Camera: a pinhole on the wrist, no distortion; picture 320 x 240 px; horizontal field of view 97.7 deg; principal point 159.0 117.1 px. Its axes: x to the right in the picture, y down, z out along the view. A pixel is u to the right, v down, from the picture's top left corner.
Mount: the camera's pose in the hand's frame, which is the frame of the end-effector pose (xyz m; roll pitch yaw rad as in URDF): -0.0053 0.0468 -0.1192 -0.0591 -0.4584 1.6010
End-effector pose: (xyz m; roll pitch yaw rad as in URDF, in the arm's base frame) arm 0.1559 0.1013 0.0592 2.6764 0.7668 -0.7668
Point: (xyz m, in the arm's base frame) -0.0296 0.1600 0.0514
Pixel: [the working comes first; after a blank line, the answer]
In the camera's frame: 0.0995 0.1004 0.2596

213 171
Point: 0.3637 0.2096 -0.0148
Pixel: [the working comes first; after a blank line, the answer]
In the camera's frame: -0.2143 -0.1103 0.1228

outside the picture
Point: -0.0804 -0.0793 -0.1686
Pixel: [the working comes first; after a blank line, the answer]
In the camera's frame: 0.2999 -0.1539 0.3180

291 49
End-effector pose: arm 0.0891 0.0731 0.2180 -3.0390 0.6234 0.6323
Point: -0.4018 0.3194 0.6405
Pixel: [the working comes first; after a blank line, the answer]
In the camera's frame: -0.4956 0.4477 0.2418

outside the picture
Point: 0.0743 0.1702 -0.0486
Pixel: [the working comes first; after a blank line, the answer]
In the camera's frame: 0.0328 -0.2139 0.3253

173 25
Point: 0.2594 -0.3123 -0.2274
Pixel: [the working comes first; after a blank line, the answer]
In the camera's frame: 0.5743 -0.2192 0.2497

outside the picture
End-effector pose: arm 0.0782 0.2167 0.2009 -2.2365 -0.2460 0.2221
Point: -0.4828 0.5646 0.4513
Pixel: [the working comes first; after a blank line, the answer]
In the camera's frame: -0.4235 0.3782 0.5250

46 218
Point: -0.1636 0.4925 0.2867
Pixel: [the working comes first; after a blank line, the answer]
In the camera's frame: -0.1747 0.1292 0.4235

101 160
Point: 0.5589 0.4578 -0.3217
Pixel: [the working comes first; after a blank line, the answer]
In the camera's frame: 0.5940 -0.4177 0.3658

outside the picture
